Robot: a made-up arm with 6 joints.
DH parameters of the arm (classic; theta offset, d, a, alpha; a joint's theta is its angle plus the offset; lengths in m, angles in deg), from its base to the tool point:
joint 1: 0 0.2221 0 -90
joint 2: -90 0 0.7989 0
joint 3: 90 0.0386 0 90
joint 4: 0 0.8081 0 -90
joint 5: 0 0 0 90
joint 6: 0 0.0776 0 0
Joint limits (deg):
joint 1: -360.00..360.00
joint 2: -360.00..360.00
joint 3: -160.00..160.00
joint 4: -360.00..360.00
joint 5: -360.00..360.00
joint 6: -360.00..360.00
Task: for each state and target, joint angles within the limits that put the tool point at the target. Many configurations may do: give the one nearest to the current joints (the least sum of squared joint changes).
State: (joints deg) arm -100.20 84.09 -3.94 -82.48 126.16 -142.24
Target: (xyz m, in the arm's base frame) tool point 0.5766 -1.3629 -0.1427
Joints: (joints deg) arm -66.46 93.20 21.25 -80.53 134.75 -142.24
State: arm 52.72 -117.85 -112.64 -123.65 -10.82 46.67
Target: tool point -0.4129 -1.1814 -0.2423
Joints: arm 73.10 -70.51 -75.84 -124.32 -11.71 46.67
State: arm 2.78 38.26 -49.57 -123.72 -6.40 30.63
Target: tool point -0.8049 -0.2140 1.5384
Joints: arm 17.94 -8.62 -45.14 -123.81 -5.06 30.63
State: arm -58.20 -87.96 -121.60 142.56 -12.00 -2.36
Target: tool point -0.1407 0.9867 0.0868
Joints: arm -80.26 -40.43 -107.71 143.01 -12.75 -2.36
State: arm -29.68 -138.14 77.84 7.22 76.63 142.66
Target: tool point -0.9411 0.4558 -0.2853
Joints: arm -23.25 -161.22 83.50 6.60 79.46 142.66
